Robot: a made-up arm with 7 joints.
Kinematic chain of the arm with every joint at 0, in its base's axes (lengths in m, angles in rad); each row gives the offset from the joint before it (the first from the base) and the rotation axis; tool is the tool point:
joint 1: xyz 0 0 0.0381 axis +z
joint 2: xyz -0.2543 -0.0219 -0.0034 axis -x
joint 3: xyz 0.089 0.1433 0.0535 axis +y
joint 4: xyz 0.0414 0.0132 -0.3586 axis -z
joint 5: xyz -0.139 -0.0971 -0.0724 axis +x
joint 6: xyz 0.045 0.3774 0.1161 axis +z
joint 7: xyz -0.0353 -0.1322 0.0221 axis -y
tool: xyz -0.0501 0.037 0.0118
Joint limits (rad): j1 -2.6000..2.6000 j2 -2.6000..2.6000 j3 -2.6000..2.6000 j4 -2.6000..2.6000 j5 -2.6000..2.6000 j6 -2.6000..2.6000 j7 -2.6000..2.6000
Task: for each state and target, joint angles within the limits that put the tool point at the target. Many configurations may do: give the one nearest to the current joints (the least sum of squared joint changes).
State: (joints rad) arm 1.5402 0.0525 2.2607 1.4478 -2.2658 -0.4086 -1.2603
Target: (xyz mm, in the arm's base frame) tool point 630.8 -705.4 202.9
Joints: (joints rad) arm 2.5918 0.0107 1.8274 1.5502 -1.7601 -0.0810 -1.3824
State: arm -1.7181 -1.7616 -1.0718 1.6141 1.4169 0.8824 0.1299
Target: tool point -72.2 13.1 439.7
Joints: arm -1.6341 -2.0750 -1.2963 2.0615 1.7220 0.6574 0.1062
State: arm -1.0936 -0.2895 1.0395 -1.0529 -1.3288 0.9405 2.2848
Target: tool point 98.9 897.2 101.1
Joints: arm -1.5067 -0.3741 1.4487 -1.0012 -1.3108 1.1220 2.3851
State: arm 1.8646 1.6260 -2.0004 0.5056 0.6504 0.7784 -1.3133
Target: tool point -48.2 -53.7 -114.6
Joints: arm 1.6093 1.4912 -2.0438 0.4563 0.7941 0.6044 -1.1361
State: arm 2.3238 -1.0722 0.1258 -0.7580 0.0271 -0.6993 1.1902
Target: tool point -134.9 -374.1 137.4
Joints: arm 2.0137 -1.2825 -0.3832 -0.6593 0.2865 -0.4890 1.2716
